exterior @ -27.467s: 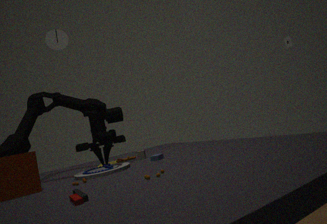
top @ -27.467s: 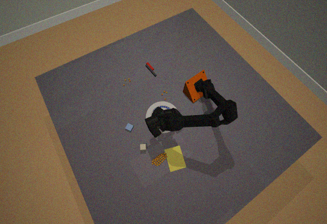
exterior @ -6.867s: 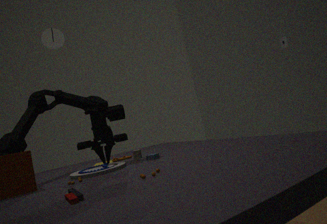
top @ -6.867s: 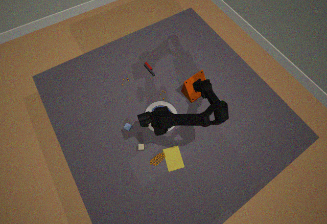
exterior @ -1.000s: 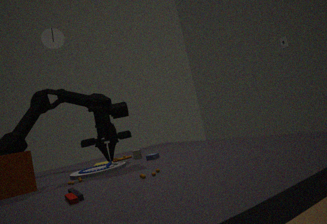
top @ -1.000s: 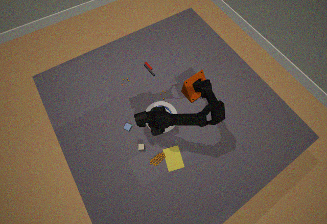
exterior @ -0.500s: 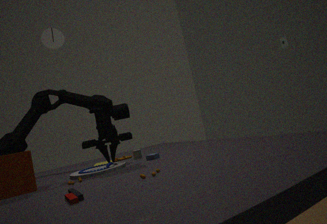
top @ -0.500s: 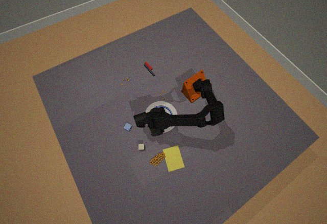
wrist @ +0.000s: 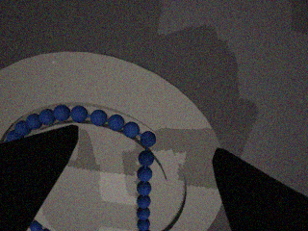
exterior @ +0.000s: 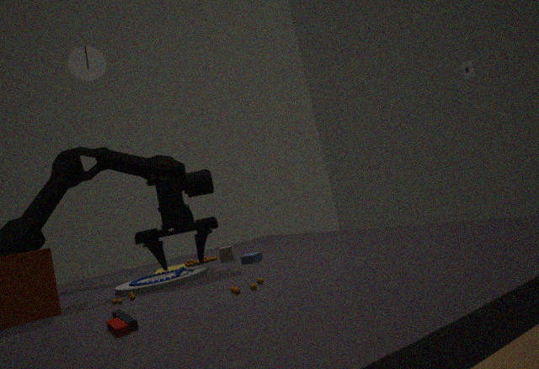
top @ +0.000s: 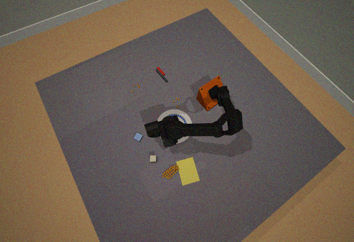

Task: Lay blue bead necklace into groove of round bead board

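My gripper tip is 60 mm past the round white bead board, 20 mm to the left of it and 10 mm above it. Also, from my gripper tip: cream cube 140 mm ahead, 50 mm to the left; then yellow sheet 200 mm to the left, 30 mm ahead, 20 mm below; then light blue cube 130 mm ahead, 90 mm to the right, 10 mm below.
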